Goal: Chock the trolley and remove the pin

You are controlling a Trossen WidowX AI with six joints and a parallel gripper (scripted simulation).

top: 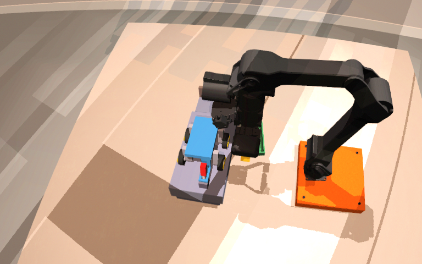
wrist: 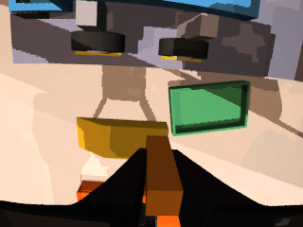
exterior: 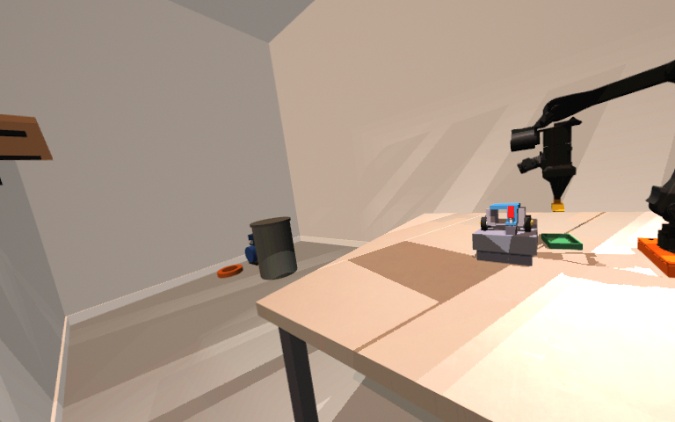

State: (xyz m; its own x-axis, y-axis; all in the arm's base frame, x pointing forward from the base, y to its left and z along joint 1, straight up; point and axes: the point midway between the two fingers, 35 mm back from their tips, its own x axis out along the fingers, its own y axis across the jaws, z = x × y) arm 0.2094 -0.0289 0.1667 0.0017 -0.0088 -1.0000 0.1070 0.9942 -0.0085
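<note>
Now: the red-headed stop pin 11 cm ahead of my gripper tip, 9 cm to the left of it and 4 cm below it. From my gripper tip the other things lie so: grey ramp: 12 cm below, 12 cm ahead, 1 cm to the right; blue-topped trolley: 12 cm ahead, 6 cm below; yellow chock: 2 cm to the left, 1 cm below.
</note>
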